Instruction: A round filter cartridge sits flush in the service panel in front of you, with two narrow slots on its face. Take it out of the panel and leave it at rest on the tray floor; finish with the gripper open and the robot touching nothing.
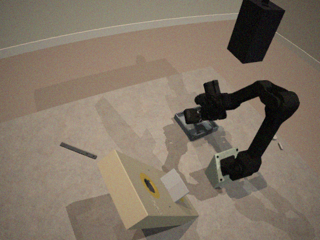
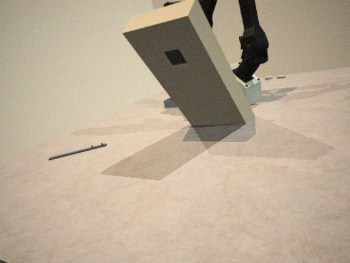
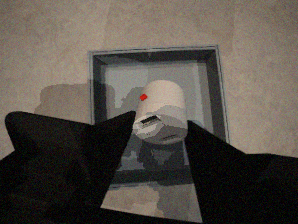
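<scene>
Right now my gripper tip is right at the round grey filter cartridge. Round my gripper tip: grey tray: 1 cm to the right, 4 cm below; then cream service panel: 34 cm ahead, 31 cm to the left, 12 cm above.
</scene>
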